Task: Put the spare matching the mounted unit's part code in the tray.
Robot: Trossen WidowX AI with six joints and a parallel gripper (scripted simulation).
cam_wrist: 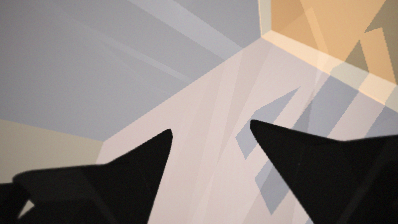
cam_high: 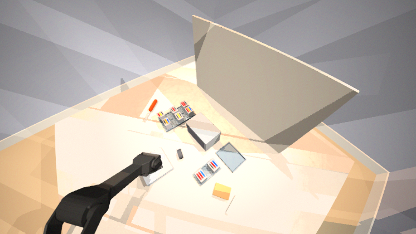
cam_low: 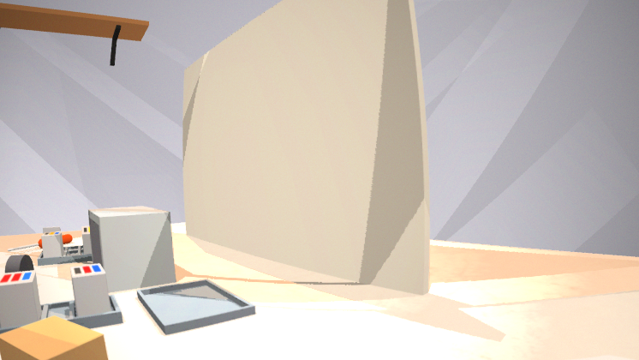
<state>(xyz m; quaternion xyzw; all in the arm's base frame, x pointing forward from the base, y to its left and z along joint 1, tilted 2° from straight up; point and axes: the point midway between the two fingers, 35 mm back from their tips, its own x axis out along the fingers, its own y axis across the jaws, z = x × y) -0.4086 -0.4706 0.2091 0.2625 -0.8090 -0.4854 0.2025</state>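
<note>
My gripper tip is 71 cm short of the block, 69 cm to the right of it and 21 cm above it. Round my gripper tip: orange box: 64 cm ahead, 24 cm below, 23 cm to the left; then grey tray: 77 cm ahead, 34 cm to the left, 25 cm below; then grey mounted unit: 71 cm ahead, 53 cm to the left, 20 cm below.
</note>
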